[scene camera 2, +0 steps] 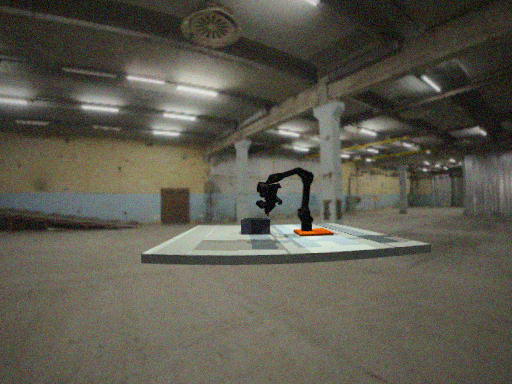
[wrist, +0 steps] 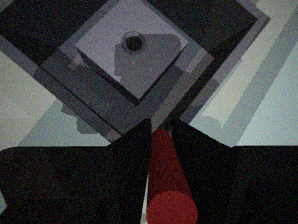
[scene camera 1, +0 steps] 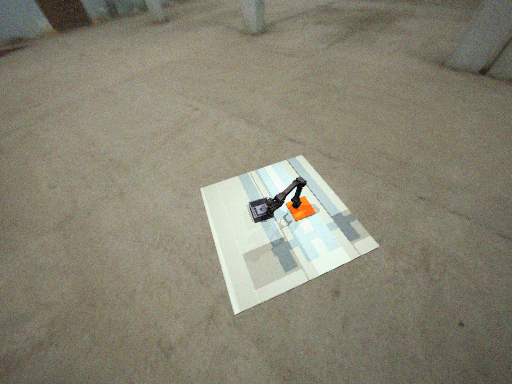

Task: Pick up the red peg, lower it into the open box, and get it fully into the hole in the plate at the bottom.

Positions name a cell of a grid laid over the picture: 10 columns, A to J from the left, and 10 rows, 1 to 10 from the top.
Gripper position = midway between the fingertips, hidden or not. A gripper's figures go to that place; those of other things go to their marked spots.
Labels:
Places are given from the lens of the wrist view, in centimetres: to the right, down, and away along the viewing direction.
gripper (wrist: F6): 1, 1, 12
dark box (wrist: B3): -13, -8, 22

